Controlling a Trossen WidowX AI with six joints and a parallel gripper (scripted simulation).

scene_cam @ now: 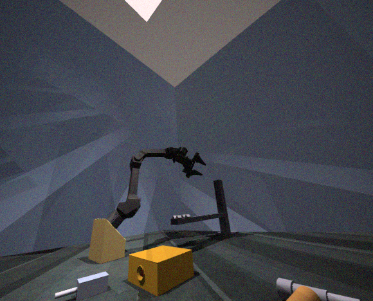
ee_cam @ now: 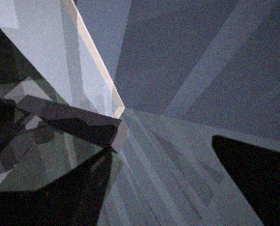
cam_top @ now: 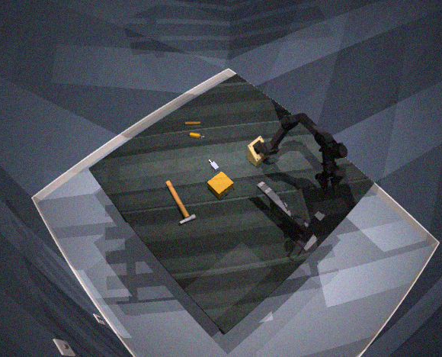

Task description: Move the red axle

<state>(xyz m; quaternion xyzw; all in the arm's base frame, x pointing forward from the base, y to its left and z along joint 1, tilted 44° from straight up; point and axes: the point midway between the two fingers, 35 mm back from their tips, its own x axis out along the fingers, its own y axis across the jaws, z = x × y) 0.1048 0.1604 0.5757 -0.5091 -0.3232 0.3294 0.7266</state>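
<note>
Right now the small grey block is 680 mm to the right of my gripper tip, 370 mm below it and 120 mm ahead of it. Round my gripper tip: yellow beam 540 mm to the right, 360 mm below, 190 mm ahead.
</note>
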